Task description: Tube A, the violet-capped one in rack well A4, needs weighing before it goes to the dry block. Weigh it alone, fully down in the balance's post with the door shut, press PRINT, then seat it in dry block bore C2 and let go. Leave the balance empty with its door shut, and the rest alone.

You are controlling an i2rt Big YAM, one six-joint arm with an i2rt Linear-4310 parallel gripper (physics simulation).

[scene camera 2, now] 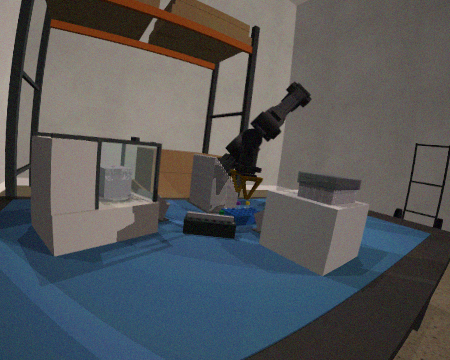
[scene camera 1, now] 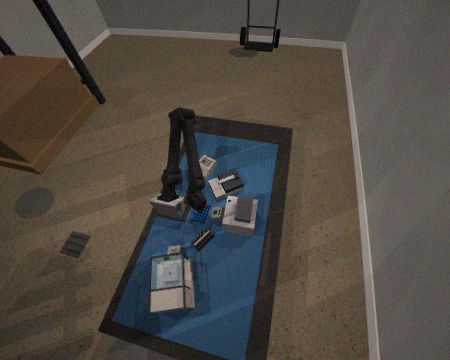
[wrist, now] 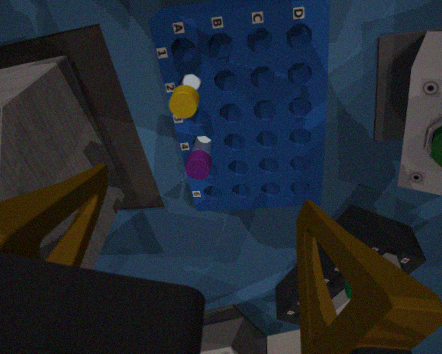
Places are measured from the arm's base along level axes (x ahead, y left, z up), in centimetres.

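Pixels of known places: gripper, fingertip midpoint: (scene camera 2: 241, 195) (scene camera 1: 196, 208) (wrist: 206, 192); arm's base, link origin: (scene camera 2: 217, 173) (scene camera 1: 168, 198).
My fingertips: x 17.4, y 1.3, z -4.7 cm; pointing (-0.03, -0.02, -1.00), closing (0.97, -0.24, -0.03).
Ahead of a thing's pixels: the offset from my fingertips to its top centre. "spot": to the spot under its first point.
The violet-capped tube @(dy -0.4, dx -0.8, dz -2.3 cm) (wrist: 198, 164) (scene camera 2: 238, 203) stands in column A of the blue rack @(dy +0.8, dx +2.0, dz -4.7 cm) (wrist: 316, 175) (scene camera 2: 242, 217), beside the label 4. My gripper (wrist: 206, 192) (scene camera 2: 246, 196) is open and empty above the rack, fingers pointing down; the violet cap lies between the fingertips in the wrist view, below them. In scene camera 1 the arm hides the fingers. The glass-walled balance @(dy -39.4, dx +4.8, dz +14.5 cm) (scene camera 1: 172, 297) (scene camera 2: 75, 220) has a pale post inside; its door state is unclear. A white unit with a grey block on top (scene camera 1: 241, 227) (scene camera 2: 310, 230) stands beyond the rack; its bores are not discernible.
A yellow-capped tube @(dy +3.4, dx -1.1, dz -2.3 cm) (wrist: 184, 101) stands near A2. A black strip rack @(dy -15.1, dx +10.2, dz -2.9 cm) (scene camera 1: 202, 239) (scene camera 2: 209, 227) (wrist: 385, 225), with a green cap, lies between rack and balance. A small green-buttoned box @(spot: dy +1.6, dx +12.4, dz -0.8 cm) (scene camera 1: 216, 213) sits beside the rack. A dark-topped device @(dy +24.4, dx +10.5, dz +2.5 cm) (scene camera 1: 227, 184) and keypad box @(dy +33.3, dx -9.1, dz -0.7 cm) (scene camera 1: 207, 162) stand behind.
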